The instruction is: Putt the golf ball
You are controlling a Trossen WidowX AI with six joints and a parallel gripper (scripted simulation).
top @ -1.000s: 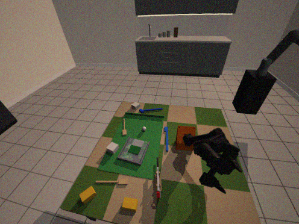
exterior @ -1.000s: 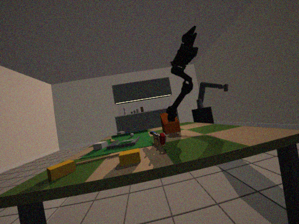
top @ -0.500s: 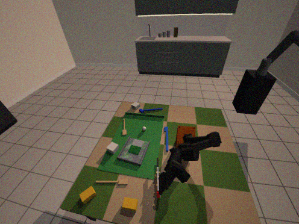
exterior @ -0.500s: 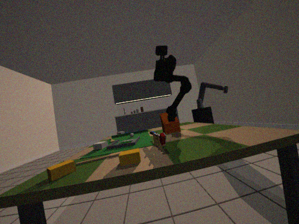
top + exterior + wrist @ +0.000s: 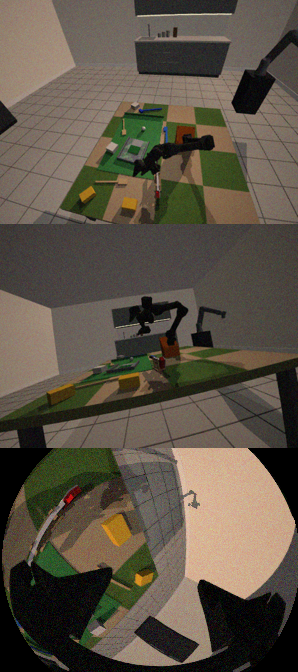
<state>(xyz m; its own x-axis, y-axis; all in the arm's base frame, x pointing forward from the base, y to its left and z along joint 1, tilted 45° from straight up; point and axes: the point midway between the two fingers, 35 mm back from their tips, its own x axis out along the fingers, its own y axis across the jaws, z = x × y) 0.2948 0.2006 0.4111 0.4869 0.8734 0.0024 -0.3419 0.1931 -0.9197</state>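
The red putter lies 210 mm below my gripper tip, 110 mm to the right of it and 100 mm behind it. Round my gripper tip: wooden stand (230 mm below, 100 mm behind, 90 mm to the right); golf ball (600 mm to the right, 250 mm below, 130 mm ahead).
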